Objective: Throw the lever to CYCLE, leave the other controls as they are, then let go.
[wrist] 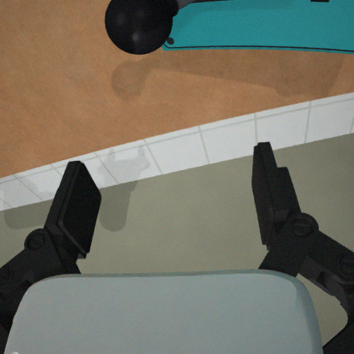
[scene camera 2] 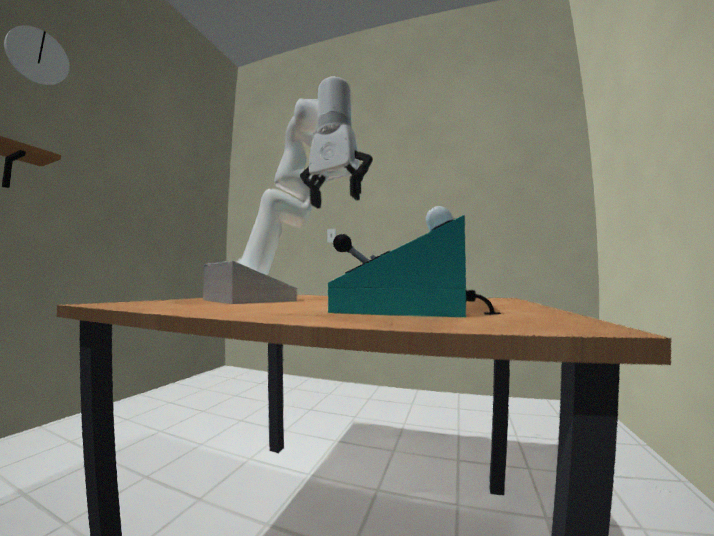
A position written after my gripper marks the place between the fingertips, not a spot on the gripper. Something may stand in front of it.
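A teal console (scene camera 2: 426,277) is there for me to see. I can see my gripper (scene camera 2: 334,202) as well, and the wrist view also shows me the gripper (wrist: 169,170).
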